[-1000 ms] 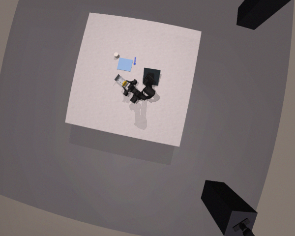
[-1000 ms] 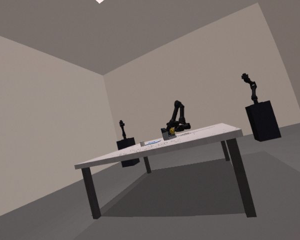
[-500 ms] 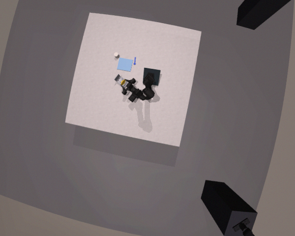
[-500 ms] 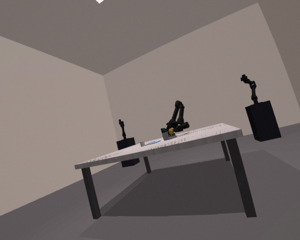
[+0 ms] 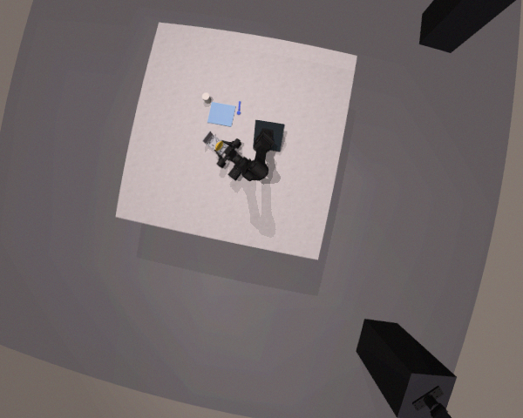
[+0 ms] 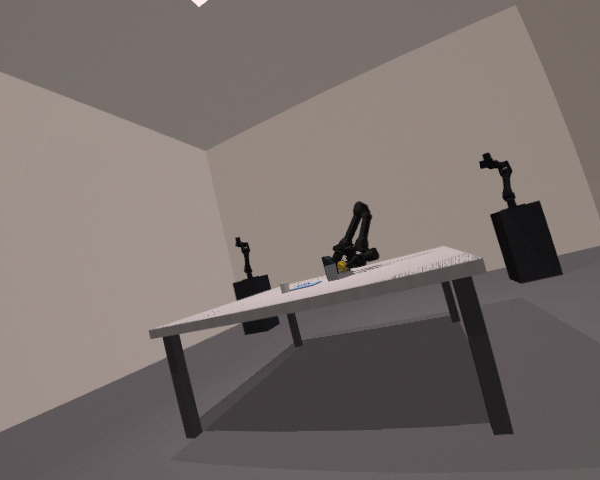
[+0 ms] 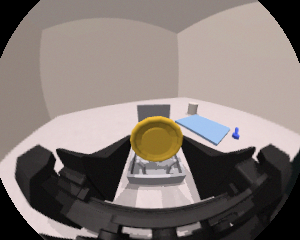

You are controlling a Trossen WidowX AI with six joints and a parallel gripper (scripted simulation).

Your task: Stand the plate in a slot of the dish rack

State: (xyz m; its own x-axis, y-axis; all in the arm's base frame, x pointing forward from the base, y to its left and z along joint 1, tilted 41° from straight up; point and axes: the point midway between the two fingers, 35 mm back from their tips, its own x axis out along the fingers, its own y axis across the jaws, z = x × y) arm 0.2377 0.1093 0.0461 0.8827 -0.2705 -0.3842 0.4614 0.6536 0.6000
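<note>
My gripper tip is now 10 mm past the yellow plate. The rest, counted from my gripper tip: light blue mat: 200 mm to the right, 50 mm below, 30 mm ahead; dish rack: 30 mm below, 20 mm ahead, 10 mm to the right; blue utensil: 250 mm to the right, 70 mm behind, 50 mm below.
</note>
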